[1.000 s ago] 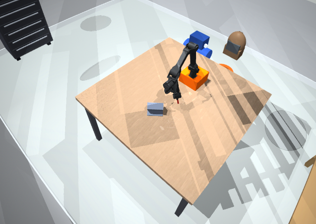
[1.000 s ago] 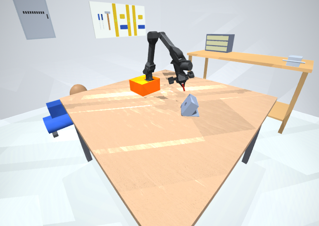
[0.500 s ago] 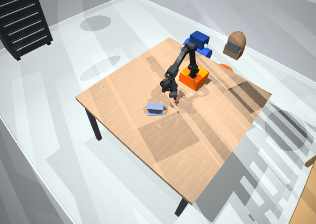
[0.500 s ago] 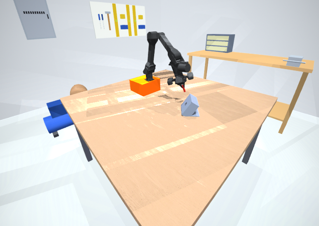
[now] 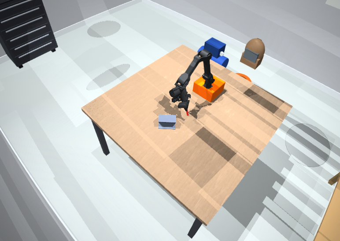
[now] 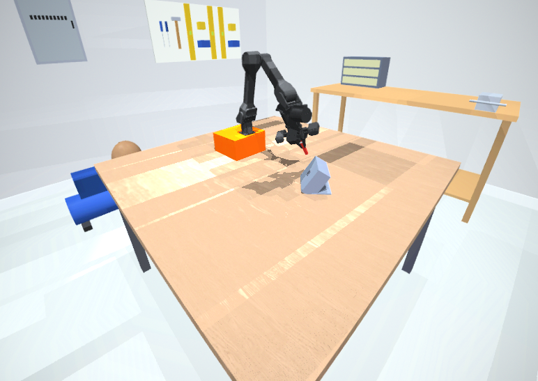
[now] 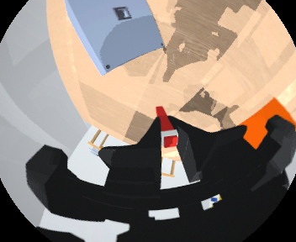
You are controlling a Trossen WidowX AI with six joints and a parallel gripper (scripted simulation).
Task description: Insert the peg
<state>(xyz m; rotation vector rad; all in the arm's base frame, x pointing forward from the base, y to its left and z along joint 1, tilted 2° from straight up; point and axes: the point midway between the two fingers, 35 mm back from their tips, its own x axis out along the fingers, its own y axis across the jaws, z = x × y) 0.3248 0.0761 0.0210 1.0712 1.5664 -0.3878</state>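
Now: gripper tip 130 mm short of the grey-blue sloped panel, 60 mm to the left of it and 60 mm above it. The rest, counted from my gripper tip: red peg 20 mm above, 10 mm to the right.
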